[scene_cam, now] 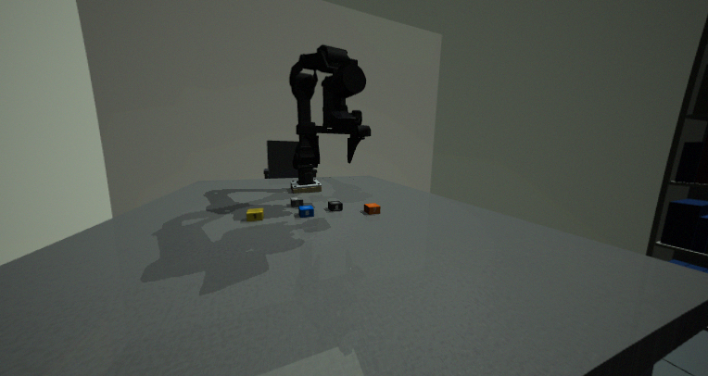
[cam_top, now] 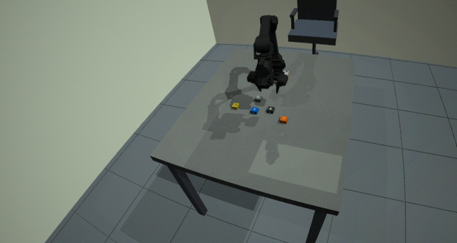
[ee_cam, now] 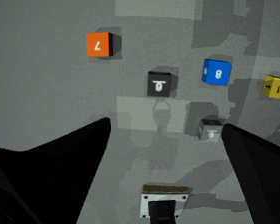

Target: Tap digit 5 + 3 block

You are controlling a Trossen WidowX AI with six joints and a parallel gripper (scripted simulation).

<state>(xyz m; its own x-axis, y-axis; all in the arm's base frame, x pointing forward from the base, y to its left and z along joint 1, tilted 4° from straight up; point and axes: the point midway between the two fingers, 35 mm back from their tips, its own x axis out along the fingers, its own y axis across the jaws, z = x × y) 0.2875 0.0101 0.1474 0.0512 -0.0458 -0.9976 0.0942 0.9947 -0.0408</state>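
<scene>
Now: the blue block 120 mm below my gripper tip, 80 mm to the right of it and 20 mm ahead of it. Also, from my gripper tip: yellow block (190 mm to the right, 120 mm below); then orange block (120 mm below, 80 mm to the left, 60 mm ahead); then black block (120 mm below).
</scene>
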